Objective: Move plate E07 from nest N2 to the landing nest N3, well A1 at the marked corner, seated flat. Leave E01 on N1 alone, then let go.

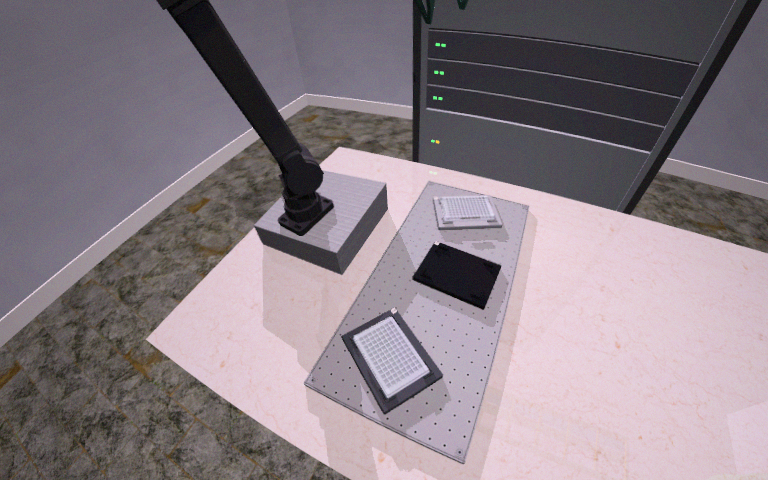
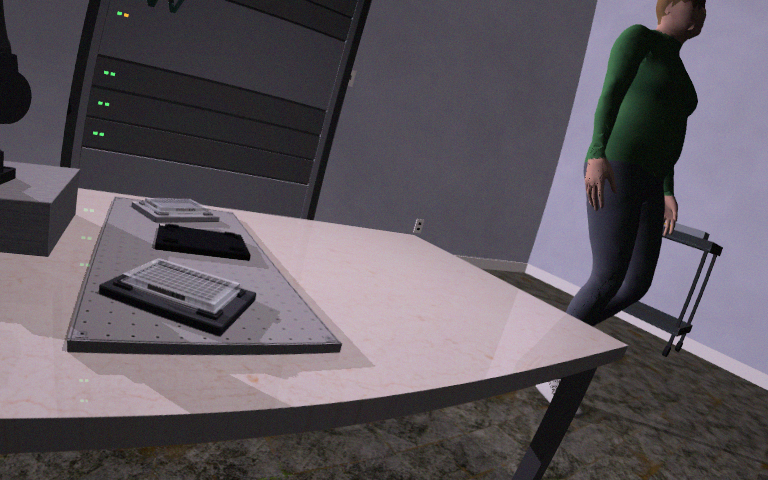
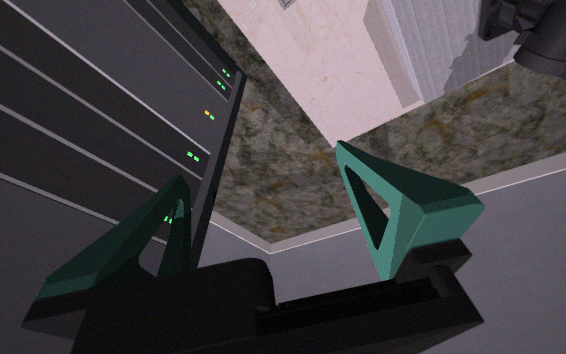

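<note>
One clear 96-well plate (image 1: 390,356) (image 2: 181,285) lies on the dark grey nest (image 1: 365,370) (image 2: 135,300) at the front. Another plate (image 1: 467,208) (image 2: 178,205) lies on the light grey nest (image 1: 468,225) (image 2: 186,217) at the back. The black nest (image 1: 457,275) (image 2: 201,242) between them holds no plate; a white mark (image 1: 436,243) is at one corner. Plate and nest labels are not readable, so I cannot tell E07 from E01. My gripper (image 1: 445,4) (image 2: 164,3) (image 3: 260,164) is open and empty, high above the table, in front of the rack and away from all the nests.
The nests stand on a perforated metal board (image 1: 470,396) (image 2: 283,333). The arm's base stands on a grey block (image 1: 353,198) (image 2: 33,220) (image 3: 425,40) left of the board. A server rack (image 1: 538,133) (image 2: 198,164) (image 3: 100,90) stands behind the table. A person (image 2: 645,113) in green stands right of the table.
</note>
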